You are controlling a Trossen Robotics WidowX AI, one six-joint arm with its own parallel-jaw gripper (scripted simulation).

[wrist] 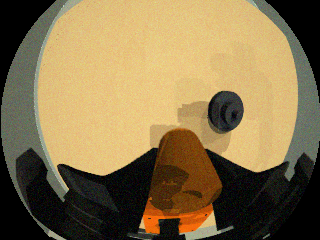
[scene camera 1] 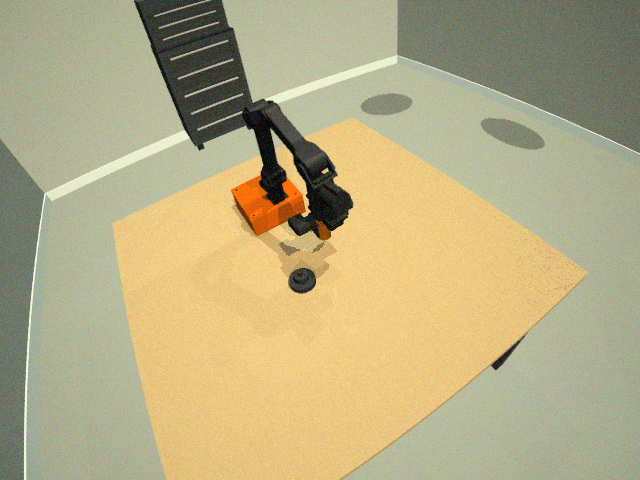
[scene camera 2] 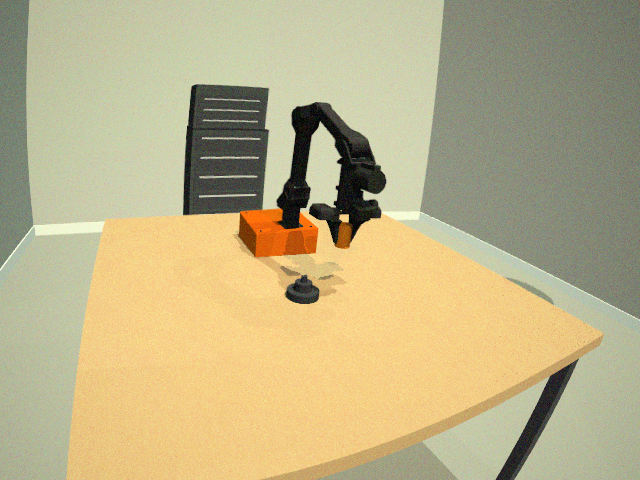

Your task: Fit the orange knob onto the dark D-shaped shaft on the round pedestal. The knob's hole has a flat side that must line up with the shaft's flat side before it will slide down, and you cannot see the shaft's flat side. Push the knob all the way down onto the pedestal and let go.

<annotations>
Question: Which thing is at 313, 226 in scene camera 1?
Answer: The gripper.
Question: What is the gripper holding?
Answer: An orange knob.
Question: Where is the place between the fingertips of the gripper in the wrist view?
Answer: At 180, 153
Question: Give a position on a round dark pedestal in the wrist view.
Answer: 226, 109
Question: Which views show the gripper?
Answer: The wrist view, scene camera 1 and scene camera 2: all of them.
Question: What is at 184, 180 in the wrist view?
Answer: An orange knob.
</annotations>
